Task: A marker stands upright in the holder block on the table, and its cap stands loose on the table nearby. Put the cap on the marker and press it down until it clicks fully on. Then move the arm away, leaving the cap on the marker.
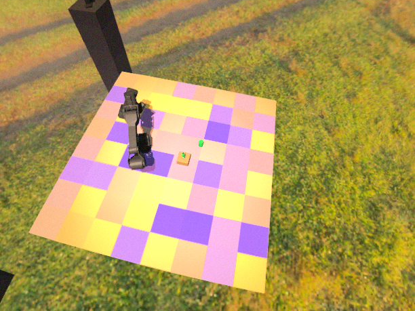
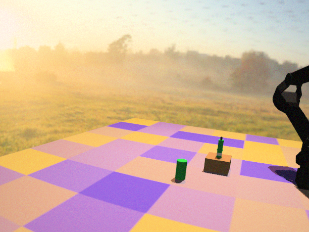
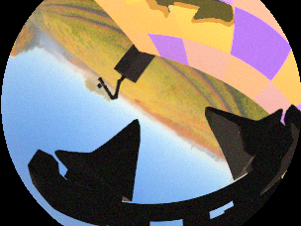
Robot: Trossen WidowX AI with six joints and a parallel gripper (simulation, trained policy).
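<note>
The green cap is 51 cm ahead of my gripper tip, 22 cm below it and 7 cm to the right of it. Round my gripper tip: white ring: 42 cm ahead, 20 cm to the right, 19 cm below; then holder block: 42 cm ahead, 22 cm below, 20 cm to the right.
</note>
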